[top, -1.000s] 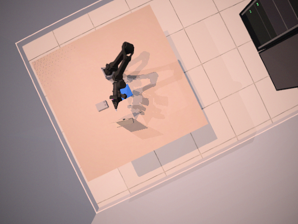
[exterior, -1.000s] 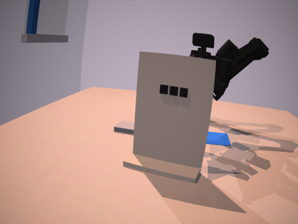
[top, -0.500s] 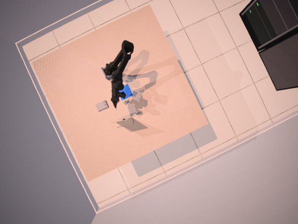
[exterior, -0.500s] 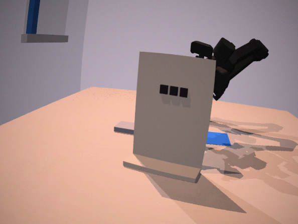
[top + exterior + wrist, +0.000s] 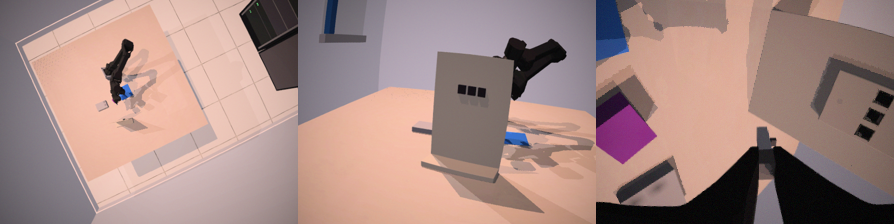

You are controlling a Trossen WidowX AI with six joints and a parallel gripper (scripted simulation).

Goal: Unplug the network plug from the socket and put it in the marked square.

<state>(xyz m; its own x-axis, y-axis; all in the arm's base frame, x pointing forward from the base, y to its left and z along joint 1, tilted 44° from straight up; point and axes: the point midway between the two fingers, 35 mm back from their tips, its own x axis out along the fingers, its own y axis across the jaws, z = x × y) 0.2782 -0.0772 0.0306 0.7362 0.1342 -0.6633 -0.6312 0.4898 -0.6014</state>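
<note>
My gripper tip is now 120 mm above the blue marked square, 100 mm to the right of it and 80 mm past it. From my gripper tip the other things lie so: upright grey panel 160 mm ahead, 30 mm to the right, 10 mm below; purple cube 110 mm below, 50 mm behind, 20 mm to the right; grey network plug right at my gripper tip.
</note>
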